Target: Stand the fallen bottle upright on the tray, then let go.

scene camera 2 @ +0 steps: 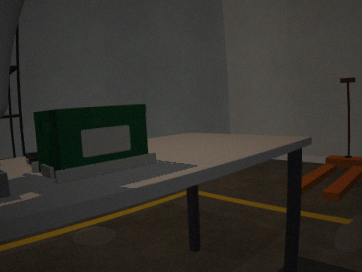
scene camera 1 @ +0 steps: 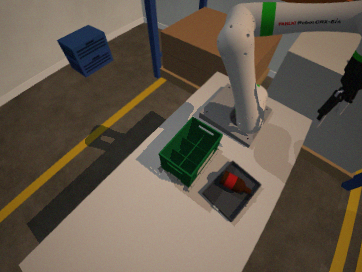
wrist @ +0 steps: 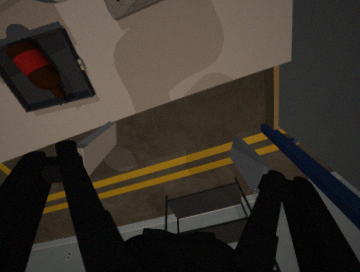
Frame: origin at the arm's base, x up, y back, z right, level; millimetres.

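Seen in the pictures: gripper, between the fingertips: (scene camera 1: pixel 326 118) (wrist: pixel 175 140).
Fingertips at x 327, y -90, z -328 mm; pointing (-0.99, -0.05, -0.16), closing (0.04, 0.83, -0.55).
Offsets run from my fingertips to a thing's middle. Level surfaces: height alone.
The brown bottle @[dx -320, dy -328, dz +195 mm] (scene camera 1: pixel 235 183) (wrist: pixel 33 66) with a red label lies on its side in the dark, shallow tray (scene camera 1: pixel 219 198) (wrist: pixel 60 47). In scene camera 1 its neck points to the lower right, over toward the tray's rim; in the wrist view the neck points down and right. Neither bottle nor tray can be made out in scene camera 2. My gripper (scene camera 1: pixel 332 114) (wrist: pixel 175 140) is open and empty, its fingers wide apart. It hangs off the right side of the table, well away from the tray and bottle.
A green divided crate @[dx -274, dy -310, dz +473 mm] (scene camera 1: pixel 174 170) (scene camera 2: pixel 100 118) stands on the table @[dx -361 mm] (scene camera 1: pixel 125 220) (scene camera 2: pixel 225 145) beside the tray, nearer the arm's base. Brown boxes (scene camera 1: pixel 200 30) and a blue post (scene camera 1: pixel 153 45) stand behind the table. An orange pallet jack (scene camera 2: pixel 345 172) stands beyond the table.
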